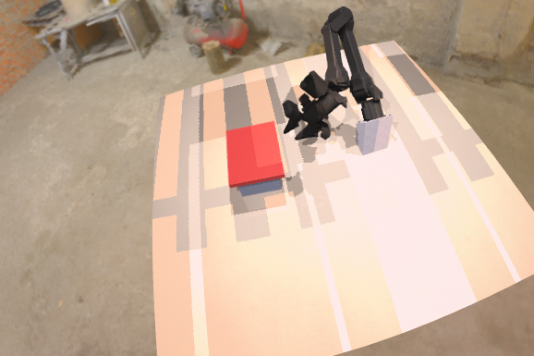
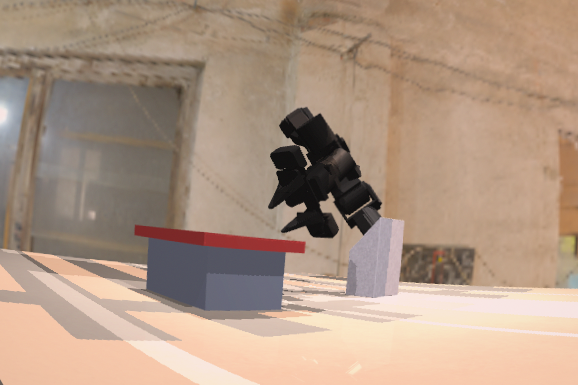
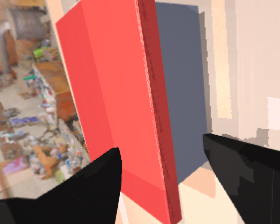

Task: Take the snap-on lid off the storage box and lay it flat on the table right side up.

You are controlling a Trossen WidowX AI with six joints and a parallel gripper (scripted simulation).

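The red lid lies 130 mm ahead of my gripper tip, 20 mm to the right of it and 40 mm below it. Also, from my gripper tip: blue-grey storage box: 130 mm ahead, 20 mm to the right, 90 mm below.
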